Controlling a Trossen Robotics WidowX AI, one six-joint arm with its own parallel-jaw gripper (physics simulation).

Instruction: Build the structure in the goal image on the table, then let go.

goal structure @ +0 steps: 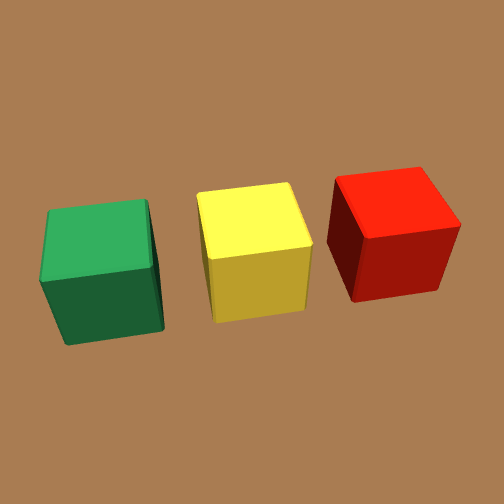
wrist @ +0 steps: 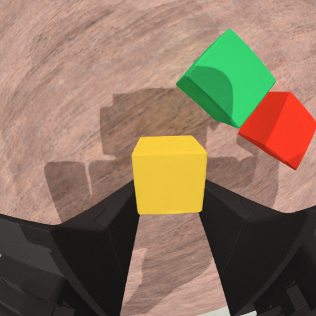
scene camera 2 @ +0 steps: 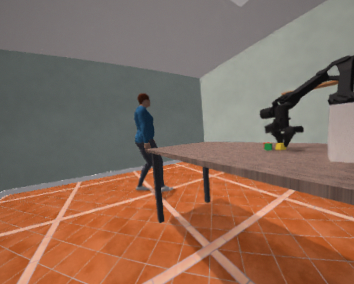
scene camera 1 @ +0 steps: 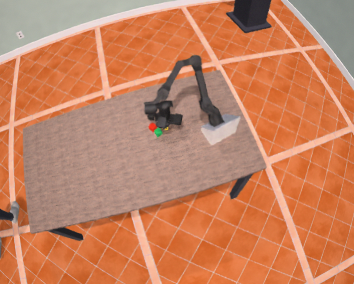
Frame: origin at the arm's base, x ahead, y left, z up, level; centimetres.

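Seen in the pictures: gripper, fingertip midpoint: (scene camera 2: 282, 146); arm's base, origin of the base link: (scene camera 1: 217, 123).
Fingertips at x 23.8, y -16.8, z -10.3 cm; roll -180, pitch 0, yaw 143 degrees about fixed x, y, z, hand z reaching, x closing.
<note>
Offsets run from my fingertips to a thing's middle. Level surfaces: height alone.
A yellow cube {dx +0.6, dy +0.8, dz +0.3 cm} (scene camera 1: 167, 128) (scene camera 2: 280, 147) (wrist: 170, 182) is between the fingers of my gripper (scene camera 2: 282, 142) (wrist: 167, 185), which is shut on it. Both fingertips touch the cube's sides in the wrist view. The cube is at or very near the table top. A green cube {dx +5.9, dy +3.0, dz +0.3 cm} (scene camera 1: 158, 132) (scene camera 2: 268, 147) (wrist: 235, 70) and a red cube {dx +7.7, dy -1.4, dz +0.3 cm} (scene camera 1: 152, 127) (wrist: 282, 127) lie on the table, close together at a corner, to the upper right of the yellow cube in the wrist view. The arm hides part of the yellow cube in scene camera 1.
The wood-patterned table {dz -1.3 cm} (scene camera 1: 90, 165) (scene camera 2: 225, 155) carries the arm's pale base block (scene camera 1: 221, 131) (scene camera 2: 341, 132) at one end. A person in a blue top (scene camera 2: 144, 125) stands beyond the table. A dark pillar (scene camera 1: 251, 15) stands on the tiled floor.
</note>
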